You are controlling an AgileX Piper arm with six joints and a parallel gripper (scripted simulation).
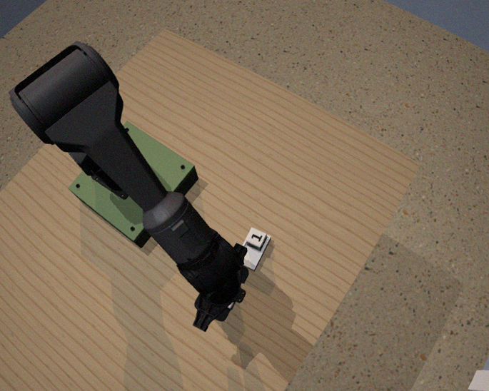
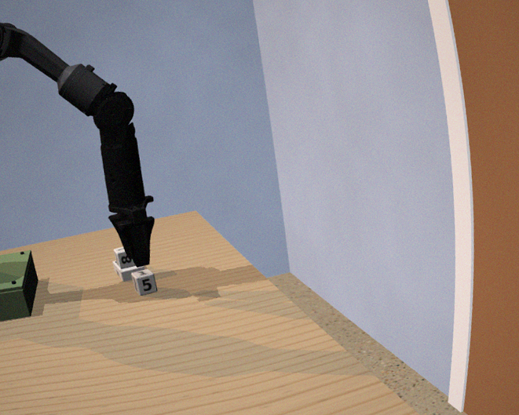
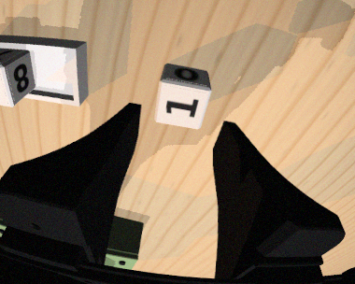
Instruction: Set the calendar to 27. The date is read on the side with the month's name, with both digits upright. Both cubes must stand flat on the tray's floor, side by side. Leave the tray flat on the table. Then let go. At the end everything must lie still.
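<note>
My gripper is now 11 cm to the right of the white tray, 4 cm above it and 1 cm past it.
</note>
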